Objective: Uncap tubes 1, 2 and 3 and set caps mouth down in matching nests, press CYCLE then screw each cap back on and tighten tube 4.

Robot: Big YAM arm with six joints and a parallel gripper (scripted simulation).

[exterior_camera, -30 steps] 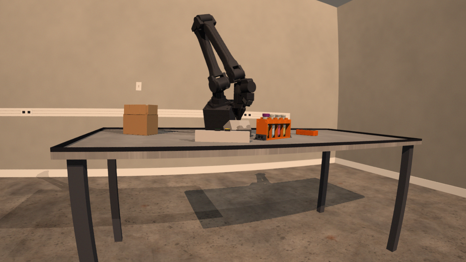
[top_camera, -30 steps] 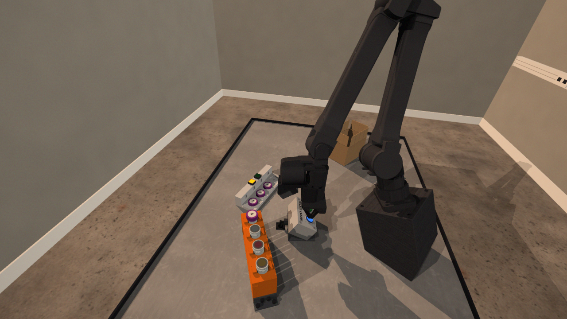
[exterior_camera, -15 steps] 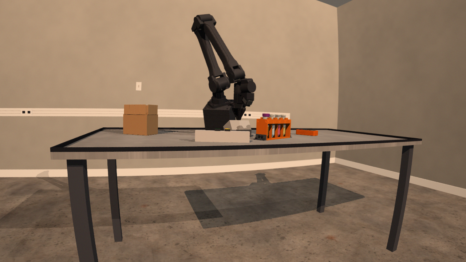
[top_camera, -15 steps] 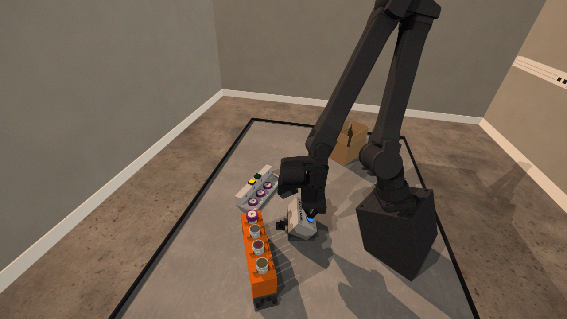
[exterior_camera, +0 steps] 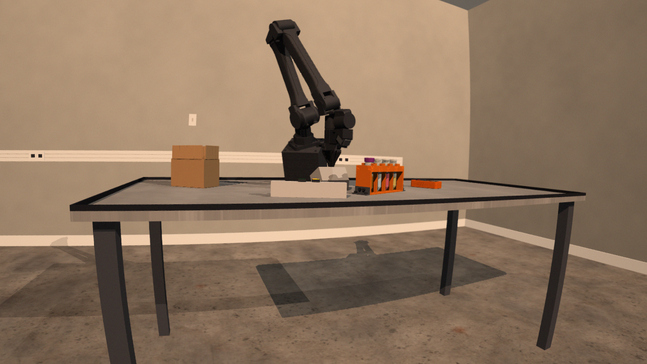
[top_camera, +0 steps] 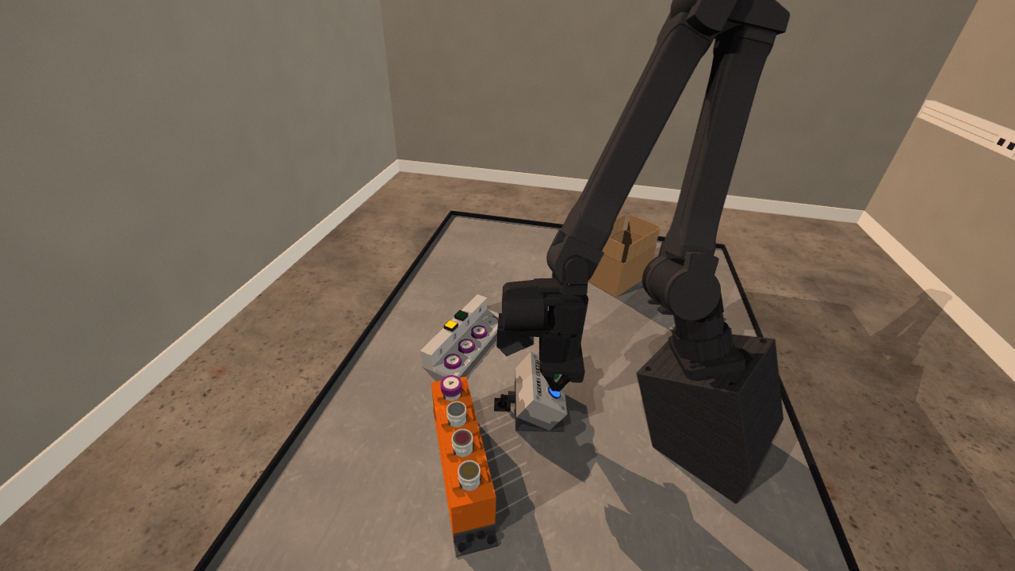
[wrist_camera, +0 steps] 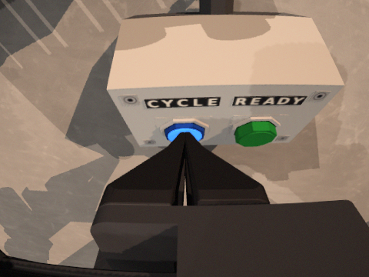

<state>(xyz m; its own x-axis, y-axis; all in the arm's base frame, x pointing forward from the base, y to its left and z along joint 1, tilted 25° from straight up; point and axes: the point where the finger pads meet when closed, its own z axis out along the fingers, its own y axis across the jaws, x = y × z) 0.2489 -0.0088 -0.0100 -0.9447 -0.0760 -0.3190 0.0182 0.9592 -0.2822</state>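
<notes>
Now: the blue key 1 cm below my hand. The rest, counted from my hand: green key (4 cm to the right, 1 cm below); key housing (2 cm ahead, 3 cm to the right, 2 cm below); cardboard box (21 cm behind, 47 cm to the right, 1 cm below).
</notes>
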